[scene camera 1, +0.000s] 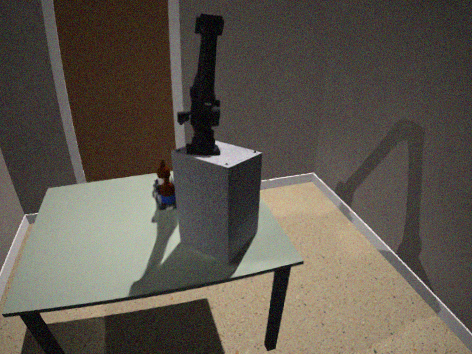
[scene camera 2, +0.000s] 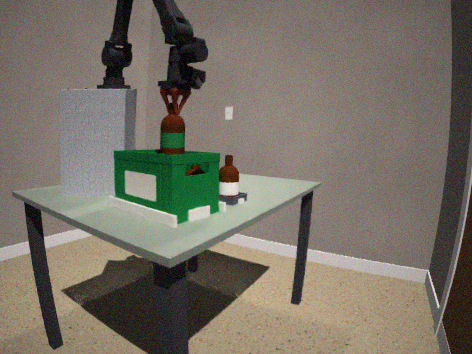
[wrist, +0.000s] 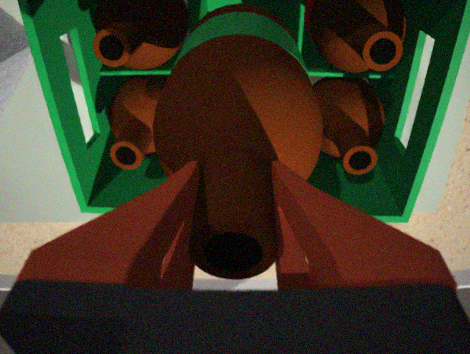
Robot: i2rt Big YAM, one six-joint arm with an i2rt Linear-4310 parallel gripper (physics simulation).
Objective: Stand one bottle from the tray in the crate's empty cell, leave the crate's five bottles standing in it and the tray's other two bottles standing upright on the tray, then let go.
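Pixels of known places: gripper, between the fingertips: [scene camera 2: 173,114] [wrist: 235,176]; arm's base, origin of its link: [scene camera 1: 202,151] [scene camera 2: 113,88].
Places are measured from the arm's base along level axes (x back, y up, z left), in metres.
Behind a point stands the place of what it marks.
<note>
My gripper [scene camera 2: 173,111] @[y -0.132, x -0.417, z -0.028 m] [wrist: 235,176] @[y -0.132, x -0.417, z -0.028 m] is shut on the neck of a brown bottle with a green label [scene camera 2: 173,125] @[y -0.166, x -0.445, z -0.052 m] [wrist: 237,100] @[y -0.140, x -0.417, z -0.003 m]. The bottle hangs upright over the green crate [scene camera 2: 195,192] @[y -0.345, x -0.551, z -0.065 m] [wrist: 50,55] @[y -0.253, x -0.284, z -0.020 m], its base about level with the rim; the cell below it is hidden. In the wrist view brown bottles stand in the crate at back left [wrist: 142,55] @[y -0.292, x -0.337, z -0.033 m], back right [wrist: 345,57] @[y -0.295, x -0.490, z -0.033 m], front left [wrist: 135,110] @[y -0.294, x -0.324, z -0.081 m] and front right [wrist: 352,110] @[y -0.295, x -0.502, z -0.076 m]. A white-labelled bottle [scene camera 2: 229,175] @[y -0.323, x -0.505, z 0.147 m] stands upright on the dark tray [scene camera 2: 231,202] @[y -0.409, x -0.528, z 0.131 m]. A blue-labelled bottle [scene camera 1: 167,189] @[y -0.309, x -0.265, z 0.154 m] also stands there.
Low white strips [scene camera 2: 145,212] @[y -0.401, x -0.457, z -0.161 m] run along the crate's foot on the table [scene camera 2: 275,192] @[y -0.418, x -0.531, z 0.441 m]. A tall grey pedestal [scene camera 1: 205,200] @[y -0.148, x 0.103, z 0.008 m] [scene camera 2: 87,140] @[y -0.214, x -0.082, z -0.151 m] carries the arm beside the crate. The pedestal hides the crate in scene camera 1.
</note>
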